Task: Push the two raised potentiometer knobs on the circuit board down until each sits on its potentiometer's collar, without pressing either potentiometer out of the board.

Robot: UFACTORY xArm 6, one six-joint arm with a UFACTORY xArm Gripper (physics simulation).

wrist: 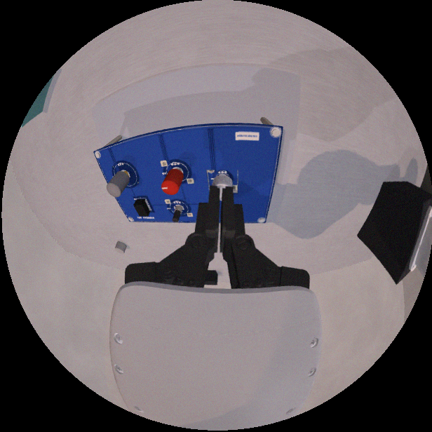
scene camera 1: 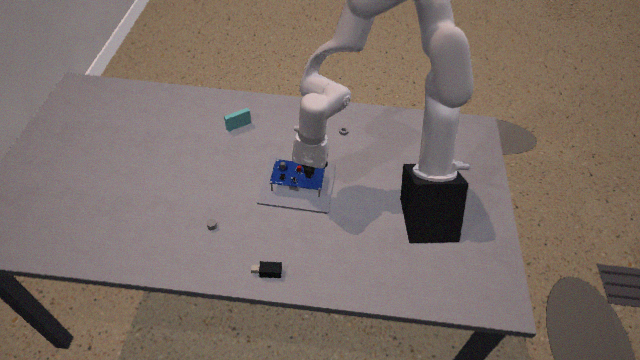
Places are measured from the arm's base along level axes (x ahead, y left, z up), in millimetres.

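Pixels of known places: gripper, fingertip midpoint: (scene camera 1: pixel 308 174); arm's base, origin of the base link: (scene camera 1: pixel 434 173).
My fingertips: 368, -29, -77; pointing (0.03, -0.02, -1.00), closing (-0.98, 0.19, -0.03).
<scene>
For each thing: its middle in the pictures, then the offset to it from my fingertips, as dx, dy, dz. "pt": a spot on its surface instead.
- blue circuit board, body centre: (scene camera 1: pixel 297 177) +35, -10, -27
- red knob, body centre: (scene camera 1: pixel 299 168) +32, -23, +0
- tall grey knob, body centre: (scene camera 1: pixel 282 165) +84, -31, +1
- pale base plate, surface spot: (scene camera 1: pixel 295 202) pt +36, +70, -54
- teal block, body centre: (scene camera 1: pixel 237 119) +264, -256, -32
- grey cap, body centre: (scene camera 1: pixel 211 224) +275, +170, -52
- black stick, body centre: (scene camera 1: pixel 266 269) +97, +310, -46
- ring, body centre: (scene camera 1: pixel 343 131) -108, -257, -56
The blue circuit board (scene camera 1: pixel 316 183) (wrist: pixel 250 165) stands on short posts. A pale ribbed knob (wrist: pixel 223 180) is at its right part in the wrist view. My gripper (scene camera 1: pixel 309 175) (wrist: pixel 220 199) is shut and empty, its tips at the top of that knob, seemingly touching it; the tips partly hide it, and any gap beneath is unclear. A red knob (scene camera 1: pixel 299 169) (wrist: pixel 172 182) stands upright in the middle, and a tall grey knob (scene camera 1: pixel 282 165) (wrist: pixel 118 184) stands at the left, with a brass-coloured part showing at its base.
The board has a black block (wrist: pixel 142 206) and a small black shaft (wrist: pixel 177 213). A pale base plate (scene camera 1: pixel 295 202) lies beneath. On the table are a teal block (scene camera 1: pixel 237 120), a grey cap (scene camera 1: pixel 212 225) (wrist: pixel 121 246), a black stick (scene camera 1: pixel 270 269), a ring (scene camera 1: pixel 344 133) and the black pedestal (scene camera 1: pixel 435 212) (wrist: pixel 392 225).
</scene>
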